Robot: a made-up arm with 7 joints. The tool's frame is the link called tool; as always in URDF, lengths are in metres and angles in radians. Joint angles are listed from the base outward.
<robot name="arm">
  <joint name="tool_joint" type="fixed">
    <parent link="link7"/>
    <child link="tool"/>
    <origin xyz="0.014 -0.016 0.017" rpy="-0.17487 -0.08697 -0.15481"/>
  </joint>
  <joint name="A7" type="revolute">
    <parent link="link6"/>
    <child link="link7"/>
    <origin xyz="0 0.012 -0.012"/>
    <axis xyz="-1 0 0"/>
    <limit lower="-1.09" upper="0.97"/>
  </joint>
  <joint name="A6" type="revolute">
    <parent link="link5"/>
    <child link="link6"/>
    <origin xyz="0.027 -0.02 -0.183"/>
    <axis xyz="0 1 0"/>
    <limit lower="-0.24" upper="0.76"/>
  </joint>
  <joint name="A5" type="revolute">
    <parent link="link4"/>
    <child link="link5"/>
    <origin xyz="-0.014 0 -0.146"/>
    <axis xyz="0 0 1"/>
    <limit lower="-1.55" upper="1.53"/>
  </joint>
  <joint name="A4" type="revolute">
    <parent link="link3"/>
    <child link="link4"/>
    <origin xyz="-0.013 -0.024 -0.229"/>
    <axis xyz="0 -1 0"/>
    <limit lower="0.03" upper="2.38"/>
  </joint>
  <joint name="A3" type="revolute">
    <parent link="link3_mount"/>
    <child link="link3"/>
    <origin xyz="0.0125 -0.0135 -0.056"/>
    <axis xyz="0 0 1"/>
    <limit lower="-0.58" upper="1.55"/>
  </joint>
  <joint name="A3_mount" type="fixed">
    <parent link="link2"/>
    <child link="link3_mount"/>
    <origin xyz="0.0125 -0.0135 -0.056"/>
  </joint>
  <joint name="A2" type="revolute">
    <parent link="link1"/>
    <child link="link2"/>
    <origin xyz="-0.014 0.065 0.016"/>
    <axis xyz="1 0 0"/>
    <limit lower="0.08" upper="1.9"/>
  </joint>
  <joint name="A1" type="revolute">
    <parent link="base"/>
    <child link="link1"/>
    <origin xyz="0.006 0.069 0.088"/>
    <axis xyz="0 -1 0"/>
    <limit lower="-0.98" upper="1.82"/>
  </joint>
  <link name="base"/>
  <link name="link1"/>
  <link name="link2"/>
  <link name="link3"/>
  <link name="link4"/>
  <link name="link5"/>
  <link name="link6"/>
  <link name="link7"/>
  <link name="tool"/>
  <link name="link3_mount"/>
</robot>
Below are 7 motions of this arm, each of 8 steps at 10 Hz.
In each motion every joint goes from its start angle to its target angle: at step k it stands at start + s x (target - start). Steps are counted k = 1, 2, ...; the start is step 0. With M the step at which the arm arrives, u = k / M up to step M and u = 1 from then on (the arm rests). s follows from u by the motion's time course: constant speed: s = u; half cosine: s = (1 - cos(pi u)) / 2; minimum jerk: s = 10 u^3 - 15 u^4 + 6 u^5.
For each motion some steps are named. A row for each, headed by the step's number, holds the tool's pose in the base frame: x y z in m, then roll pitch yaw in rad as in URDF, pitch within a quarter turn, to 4 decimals.
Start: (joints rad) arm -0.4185 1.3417 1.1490 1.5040 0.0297 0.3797 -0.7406
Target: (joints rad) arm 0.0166 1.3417 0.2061 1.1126 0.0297 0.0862 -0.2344
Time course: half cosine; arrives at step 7
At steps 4, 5, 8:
4: 0.3090 0.5619 0.0599 2.0657 -0.2509 -1.0102
5: 0.3156 0.5715 0.0222 1.8770 -0.2074 -1.0317
8: 0.3175 0.5801 -0.0112 1.7014 -0.1667 -1.0553

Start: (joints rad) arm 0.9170 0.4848 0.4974 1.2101 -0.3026 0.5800 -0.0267
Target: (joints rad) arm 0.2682 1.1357 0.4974 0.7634 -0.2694 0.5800 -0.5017
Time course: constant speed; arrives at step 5
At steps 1, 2, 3, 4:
1: 0.4538 0.4553 0.0646 1.5431 -1.1292 -0.6921
2: 0.4271 0.5127 0.0157 1.4609 -0.9491 -0.4398
3: 0.3890 0.5688 -0.0199 1.4916 -0.7616 -0.2879
4: 0.3435 0.6219 -0.0396 1.5792 -0.5786 -0.1773

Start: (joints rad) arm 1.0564 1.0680 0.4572 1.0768 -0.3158 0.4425 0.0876
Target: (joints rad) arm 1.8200 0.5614 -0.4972 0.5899 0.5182 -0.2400 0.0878
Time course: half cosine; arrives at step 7
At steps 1, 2, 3, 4, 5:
1: 0.3181 0.5705 0.2568 2.3016 -0.9404 -1.2980
2: 0.3611 0.5469 0.2591 2.4106 -0.9266 -1.5763
3: 0.4167 0.5026 0.2747 2.5719 -0.8661 -1.9578
4: 0.4646 0.4431 0.3066 2.7066 -0.7489 -2.3049
5: 0.4926 0.3849 0.3452 2.7768 -0.6150 -2.5388

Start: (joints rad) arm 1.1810 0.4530 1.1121 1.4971 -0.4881 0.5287 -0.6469
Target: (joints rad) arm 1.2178 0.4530 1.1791 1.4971 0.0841 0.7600 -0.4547
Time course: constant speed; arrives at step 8
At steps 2, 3, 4, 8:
2: 0.2694 0.5091 0.2092 -1.3308 -1.0975 3.0645
3: 0.2640 0.5100 0.2080 -1.3394 -1.0340 3.0014
4: 0.2587 0.5110 0.2066 -1.3597 -0.9709 2.9478
8: 0.2382 0.5160 0.1981 -1.5118 -0.7273 2.7822

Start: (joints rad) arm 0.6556 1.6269 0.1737 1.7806 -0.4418 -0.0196 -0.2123
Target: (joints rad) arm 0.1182 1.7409 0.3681 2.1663 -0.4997 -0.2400 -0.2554
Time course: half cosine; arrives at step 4
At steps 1, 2, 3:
1: 0.2714 0.3800 0.2631 2.5604 0.7414 -1.2768
2: 0.2768 0.3385 0.2236 2.3790 0.9607 -1.5441
3: 0.2736 0.2990 0.1802 1.9984 1.1062 -2.0287

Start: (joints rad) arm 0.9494 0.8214 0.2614 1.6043 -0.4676 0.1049 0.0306
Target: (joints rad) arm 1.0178 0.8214 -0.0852 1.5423 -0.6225 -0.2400 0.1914
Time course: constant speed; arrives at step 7
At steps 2, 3, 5, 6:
2: 0.3846 0.3449 0.2246 2.4274 -0.0426 -1.6409
3: 0.3939 0.3370 0.2188 2.3752 0.0323 -1.6629
5: 0.4113 0.3217 0.2061 2.2630 0.1798 -1.7192
6: 0.4194 0.3143 0.1993 2.2017 0.2518 -1.7543

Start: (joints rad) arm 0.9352 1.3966 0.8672 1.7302 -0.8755 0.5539 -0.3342
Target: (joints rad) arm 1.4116 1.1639 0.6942 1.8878 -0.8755 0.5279 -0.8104
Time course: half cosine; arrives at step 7
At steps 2, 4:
2: 0.0549 0.4524 0.3865 -2.7328 -0.7379 -0.7943
4: 0.0397 0.4346 0.3874 -2.3361 -0.8223 -1.0111

